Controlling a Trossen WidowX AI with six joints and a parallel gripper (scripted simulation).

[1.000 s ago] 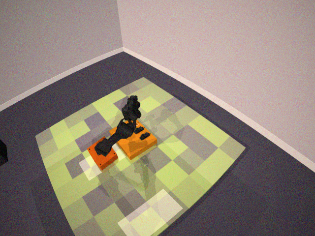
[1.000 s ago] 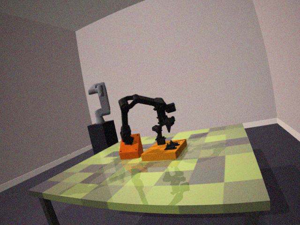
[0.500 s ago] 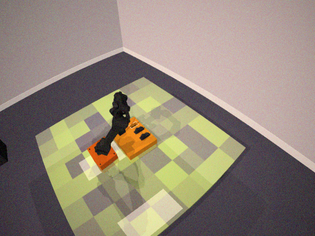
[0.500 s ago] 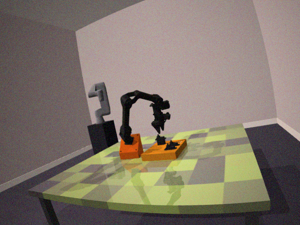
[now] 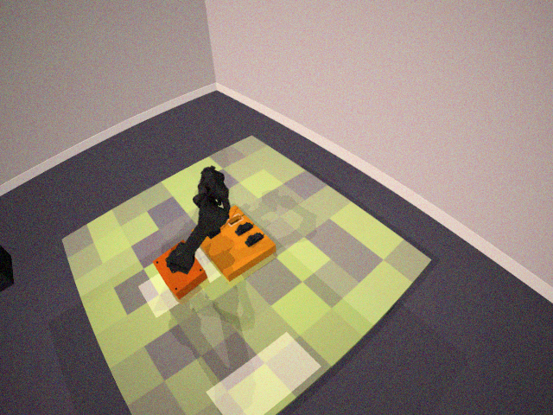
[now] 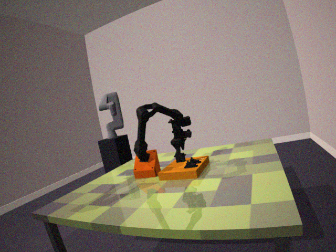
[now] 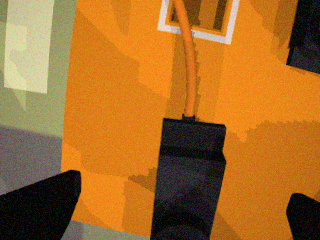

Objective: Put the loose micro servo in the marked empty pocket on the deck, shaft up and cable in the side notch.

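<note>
The orange deck is 90 mm below my gripper tip, 70 mm to the right of it and 10 mm behind it.
</note>
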